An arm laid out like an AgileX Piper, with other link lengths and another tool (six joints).
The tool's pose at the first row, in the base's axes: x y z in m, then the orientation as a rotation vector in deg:
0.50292, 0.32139, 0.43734, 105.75, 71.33, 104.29
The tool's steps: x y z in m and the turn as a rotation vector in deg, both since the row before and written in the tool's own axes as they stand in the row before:
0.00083, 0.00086, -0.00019, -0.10, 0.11, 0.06
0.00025, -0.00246, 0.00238, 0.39, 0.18, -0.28
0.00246, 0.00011, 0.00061, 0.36, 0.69, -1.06
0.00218, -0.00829, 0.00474, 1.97, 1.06, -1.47
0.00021, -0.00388, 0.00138, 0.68, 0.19, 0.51
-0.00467, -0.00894, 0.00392, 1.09, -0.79, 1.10
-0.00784, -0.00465, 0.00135, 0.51, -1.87, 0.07
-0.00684, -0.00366, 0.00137, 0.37, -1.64, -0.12
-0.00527, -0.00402, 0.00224, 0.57, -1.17, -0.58
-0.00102, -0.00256, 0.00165, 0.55, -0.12, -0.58
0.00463, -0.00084, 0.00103, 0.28, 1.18, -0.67
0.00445, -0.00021, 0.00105, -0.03, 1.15, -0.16
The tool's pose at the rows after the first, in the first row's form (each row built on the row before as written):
0.50294, 0.32140, 0.43855, 105.68, 71.21, 104.48
0.50414, 0.32393, 0.43657, 105.49, 71.91, 104.43
0.50434, 0.32585, 0.43822, 104.19, 73.29, 104.56
0.50504, 0.33404, 0.43289, 103.03, 76.90, 104.36
0.50462, 0.33688, 0.42993, 103.75, 77.41, 104.60
0.50524, 0.34008, 0.41961, 105.92, 77.65, 103.85
0.50581, 0.33762, 0.41075, 107.46, 77.54, 101.52
0.50642, 0.33521, 0.40327, 108.56, 77.47, 99.41
0.50724, 0.33438, 0.39637, 108.99, 78.10, 97.56
0.50762, 0.33561, 0.39343, 108.77, 79.08, 96.95
0.50756, 0.33997, 0.39548, 107.54, 80.30, 97.92
0.50773, 0.34388, 0.39786, 106.67, 80.80, 99.20

